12 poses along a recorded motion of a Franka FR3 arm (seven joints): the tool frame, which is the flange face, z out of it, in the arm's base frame.
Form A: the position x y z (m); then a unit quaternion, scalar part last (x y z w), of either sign.
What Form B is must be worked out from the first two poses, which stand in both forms.
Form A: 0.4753 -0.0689 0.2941 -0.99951 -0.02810 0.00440 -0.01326
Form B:
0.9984 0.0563 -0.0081 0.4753
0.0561 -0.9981 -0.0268 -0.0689
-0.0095 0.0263 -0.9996 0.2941
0 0 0 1

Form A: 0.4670 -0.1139 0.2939 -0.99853 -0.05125 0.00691 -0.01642
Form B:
0.9947 0.1026 -0.0121 0.4670
0.1021 -0.9942 -0.0335 -0.1139
-0.0155 0.0321 -0.9994 0.2939
0 0 0 1

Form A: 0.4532 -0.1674 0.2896 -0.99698 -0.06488 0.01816 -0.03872
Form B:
0.9909 0.1308 -0.0312 0.4532
0.1280 -0.9886 -0.0796 -0.1674
-0.0412 0.0748 -0.9963 0.2896
0 0 0 1

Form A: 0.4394 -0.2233 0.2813 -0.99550 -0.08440 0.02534 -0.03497
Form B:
0.9845 0.1698 -0.0445 0.4394
0.1663 -0.9833 -0.0739 -0.2233
-0.0564 0.0653 -0.9963 0.2813
0 0 0 1

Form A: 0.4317 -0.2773 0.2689 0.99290 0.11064 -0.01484 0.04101
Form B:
0.9751 0.2209 -0.0204 0.4317
0.2185 -0.9722 -0.0847 -0.2773
-0.0385 0.0782 -0.9962 0.2689
0 0 0 1

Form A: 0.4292 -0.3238 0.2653 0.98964 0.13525 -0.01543 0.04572
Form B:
0.9629 0.2691 -0.0182 0.4292
0.2663 -0.9592 -0.0947 -0.3238
-0.0429 0.0863 -0.9953 0.2653
0 0 0 1

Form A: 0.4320 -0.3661 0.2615 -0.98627 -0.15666 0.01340 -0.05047
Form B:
0.9506 0.3104 -0.0106 0.4320
0.3077 -0.9458 -0.1038 -0.3661
-0.0422 0.0954 -0.9945 0.2615
0 0 0 1

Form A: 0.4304 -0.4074 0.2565 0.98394 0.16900 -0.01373 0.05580
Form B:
0.9425 0.3341 -0.0082 0.4304
0.3310 -0.9367 -0.1144 -0.4074
-0.0459 0.1052 -0.9934 0.2565
0 0 0 1

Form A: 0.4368 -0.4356 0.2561 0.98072 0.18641 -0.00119 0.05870
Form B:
0.9305 0.3658 0.0196 0.4368
0.3655 -0.9236 -0.1156 -0.4356
-0.0242 0.1147 -0.9931 0.2561
0 0 0 1

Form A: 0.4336 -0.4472 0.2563 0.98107 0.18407 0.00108 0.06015
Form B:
0.9322 0.3610 0.0243 0.4336
0.3613 -0.9250 -0.1176 -0.4472
-0.0200 0.1184 -0.9928 0.2563
0 0 0 1

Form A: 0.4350 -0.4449 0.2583 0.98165 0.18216 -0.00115 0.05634
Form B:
0.9336 0.3578 0.0183 0.4350
0.3575 -0.9273 -0.1110 -0.4449
-0.0228 0.1102 -0.9936 0.2583
0 0 0 1

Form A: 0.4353 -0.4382 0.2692 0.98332 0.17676 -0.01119 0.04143
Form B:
0.9373 0.3485 -0.0074 0.4353
0.3467 -0.9341 -0.0854 -0.4382
-0.0367 0.0775 -0.9963 0.2692
0 0 0 1

